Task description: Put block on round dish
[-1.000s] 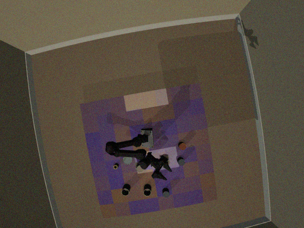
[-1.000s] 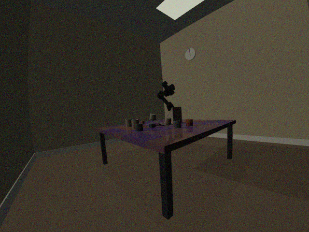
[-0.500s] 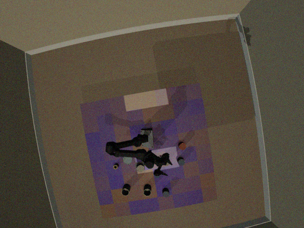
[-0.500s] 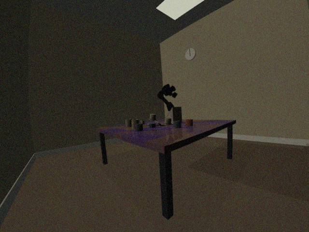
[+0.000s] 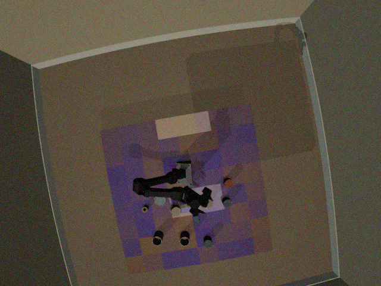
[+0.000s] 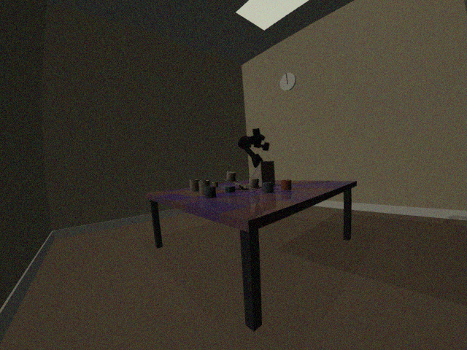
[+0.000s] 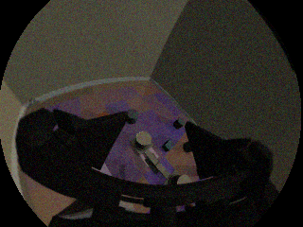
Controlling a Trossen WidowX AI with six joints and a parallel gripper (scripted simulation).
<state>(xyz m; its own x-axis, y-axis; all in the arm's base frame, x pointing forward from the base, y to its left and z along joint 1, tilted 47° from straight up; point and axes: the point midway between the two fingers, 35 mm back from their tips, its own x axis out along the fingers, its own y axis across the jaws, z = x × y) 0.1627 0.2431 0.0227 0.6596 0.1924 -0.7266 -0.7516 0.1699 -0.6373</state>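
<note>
Right now my gripper tip is 60 mm short of the beige cup, 30 mm to the right of it and 250 mm above it. From my gripper tip the other things lie so: orange cup (80 mm behind, 170 mm to the left, 270 mm below); then balance (80 mm ahead, 120 mm to the right, 270 mm below); then grey block (60 mm ahead, 10 mm to the left, 270 mm below).
</note>
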